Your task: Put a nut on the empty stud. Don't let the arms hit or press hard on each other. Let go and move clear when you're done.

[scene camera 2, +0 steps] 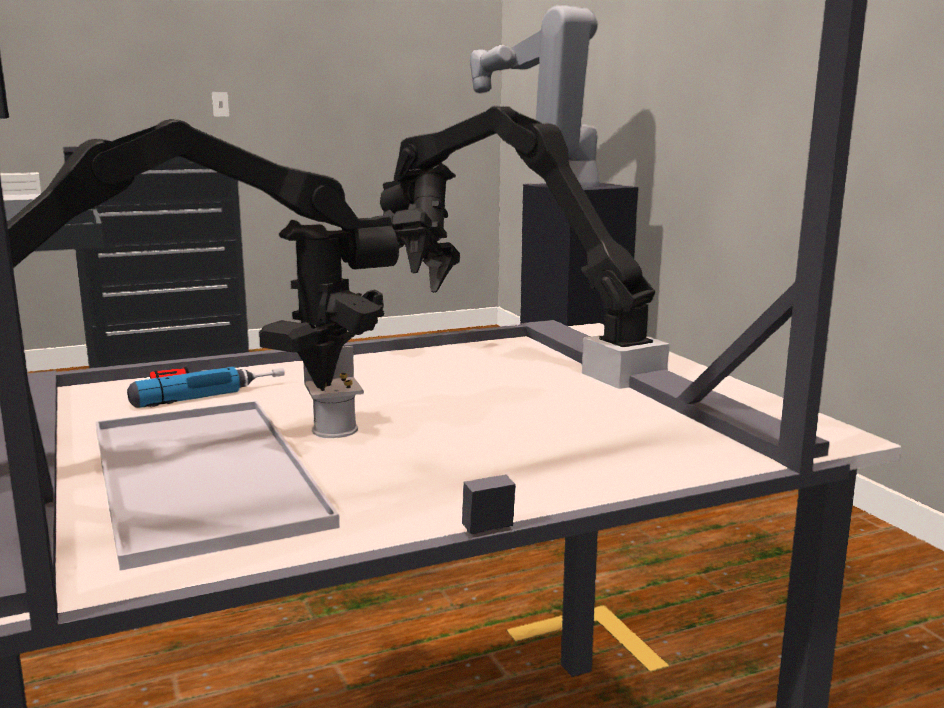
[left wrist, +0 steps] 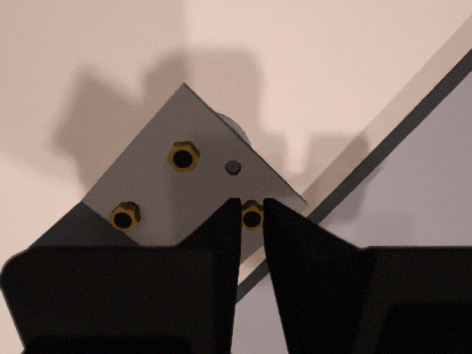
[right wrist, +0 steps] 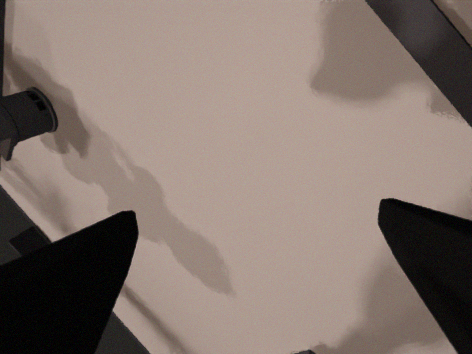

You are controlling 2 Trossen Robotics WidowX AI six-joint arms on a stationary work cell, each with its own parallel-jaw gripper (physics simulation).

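Frame: origin at the left arm's base, x ahead, y left, z up, level; millimetres.
Seen in the pictures: left gripper, fingertip midpoint: [scene camera 2: 323, 387] [left wrist: 251, 209]; right gripper, fingertip midpoint: [scene camera 2: 424, 282] [right wrist: 257, 216]; right arm's base at its link origin: [scene camera 2: 625, 340].
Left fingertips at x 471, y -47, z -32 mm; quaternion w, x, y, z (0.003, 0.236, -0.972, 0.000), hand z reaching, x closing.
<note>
A point is followed by its place in that frame.
A grey plate [scene camera 2: 352, 389] @(x 505, y -66, z -36 mm) [left wrist: 150, 175] @(x 513, y -39, z -36 mm) tops a round grey pedestal [scene camera 2: 334, 416]. In the left wrist view, two brass nuts [left wrist: 195, 156] @(x 500, y -58, z -26 mm) [left wrist: 135, 217] @(x 510, y -24, z -27 mm) sit on the plate, and a bare stud [left wrist: 233, 167] @(x 485, y -57, z -38 mm) stands near the plate's edge. My left gripper [scene camera 2: 323, 384] @(x 471, y -47, z -32 mm) [left wrist: 251, 209] @(x 471, y -47, z -32 mm) is shut on another brass nut [left wrist: 252, 205] @(x 473, y -50, z -27 mm), which appears below and slightly right of the bare stud in that view. The held nut's height above the plate is unclear. My right gripper [scene camera 2: 425, 278] @(x 805, y 224, z 31 mm) [right wrist: 257, 216] @(x 805, y 224, z 31 mm) is open and empty, raised above the table behind the left arm.
A grey tray [scene camera 2: 221, 542] @(x 238, y -283, z -92 mm) lies left of the pedestal. A blue drill [scene camera 2: 199, 385] @(x 382, y 196, z -76 mm) lies behind the tray. A small black box [scene camera 2: 488, 504] @(x 478, y -413, z -65 mm) stands at the front edge. The arms' wrists appear close together in scene camera 2.
</note>
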